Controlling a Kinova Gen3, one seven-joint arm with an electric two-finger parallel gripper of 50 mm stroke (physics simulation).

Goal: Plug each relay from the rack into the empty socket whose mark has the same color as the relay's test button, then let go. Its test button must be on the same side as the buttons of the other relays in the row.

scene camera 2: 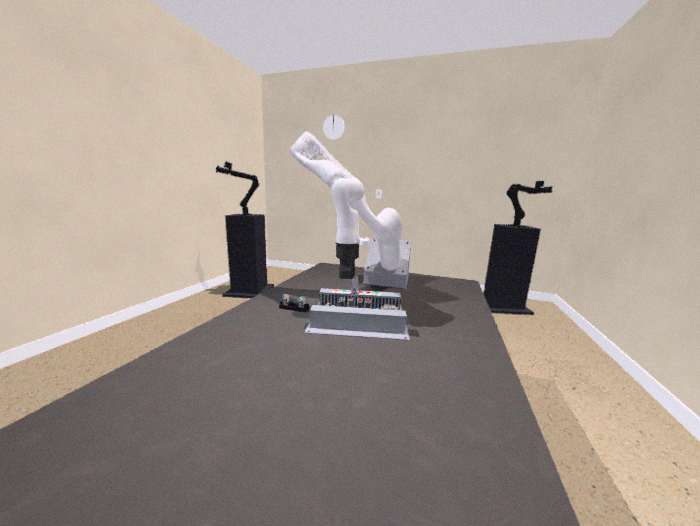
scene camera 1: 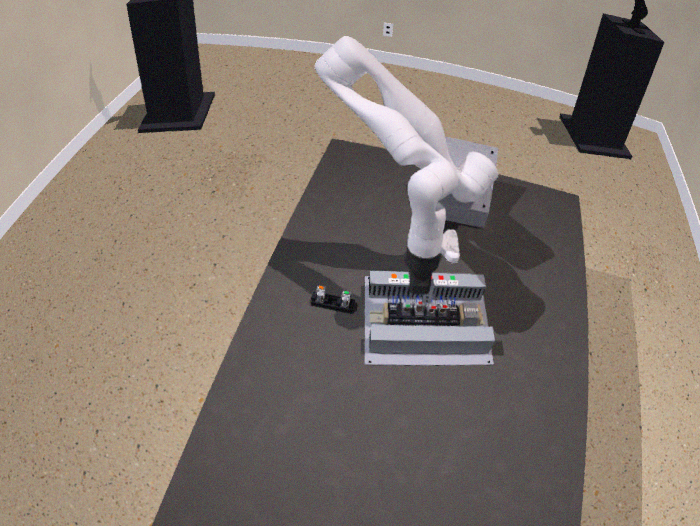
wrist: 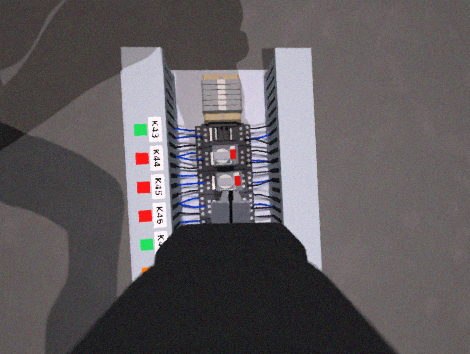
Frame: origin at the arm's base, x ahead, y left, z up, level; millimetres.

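Seen in the pictures: gripper, between the fingertips: [scene camera 2: 354,295] [scene camera 1: 426,301] [wrist: 231,202]; arm's base, origin of its link: [scene camera 2: 390,262].
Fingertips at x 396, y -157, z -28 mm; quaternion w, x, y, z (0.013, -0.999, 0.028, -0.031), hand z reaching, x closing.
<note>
Pixels of each thing's middle, then the offset from my fingertips to it. "*": a spot on its surface instead.
- black rack, middle of its body: [scene camera 1: 333,301] [scene camera 2: 294,305] dx -48, dy -222, dz -71 mm
- orange-button relay, middle of its body: [scene camera 1: 320,295] [scene camera 2: 286,300] dx -56, dy -253, dz -56 mm
- green-button relay, middle of its body: [scene camera 1: 345,300] [scene camera 2: 302,303] dx -41, dy -191, dz -56 mm
- empty socket K43, a spot on its surface: [wrist: 222,133] * dx -2, dy +82, dz -58 mm
- green mark, middle of its body: [wrist: 140,129] dx -89, dy +82, dz -19 mm
- K44, middle of its body: [wrist: 225,156] [scene camera 1: 443,309] dx -1, dy +49, dz -35 mm
- K45, middle of its body: [wrist: 227,181] [scene camera 1: 431,309] dx +0, dy +20, dz -33 mm
- leftmost socket, a spot on its surface: [scene camera 1: 393,308] * dx -15, dy -73, dz -51 mm
- orange mark, middle of its body: [scene camera 1: 393,276] dx -93, dy -71, dz -19 mm
- terminal block, middle of its body: [wrist: 221,97] dx +0, dy +120, dz -36 mm
My gripper [scene camera 1: 426,298] [scene camera 2: 354,291] [wrist: 231,202] is shut and empty, above the relay row. In scene camera 1, the black rack [scene camera 1: 332,302] left of the panel holds an orange-button relay [scene camera 1: 320,292] and a green-button relay [scene camera 1: 345,298]. In the wrist view, the empty socket K43 [wrist: 222,133] has a green mark [wrist: 140,130]. Two red-button relays, at K44 [wrist: 222,155] and K45 [wrist: 226,181], have their buttons on the right, away from the marks. The leftmost socket [scene camera 1: 393,308] in scene camera 1 looks empty, below the orange mark [scene camera 1: 393,276]. The gripper hides the wrist view's lower sockets.
Grey slotted ducts [scene camera 1: 430,339] [scene camera 2: 357,318] [wrist: 295,150] run along both sides of the row. A terminal block [wrist: 221,95] stands at the row's end beyond K43. Blue and black wires join sockets and ducts. Two black pedestals [scene camera 2: 246,254] [scene camera 2: 513,265] stand far off.
</note>
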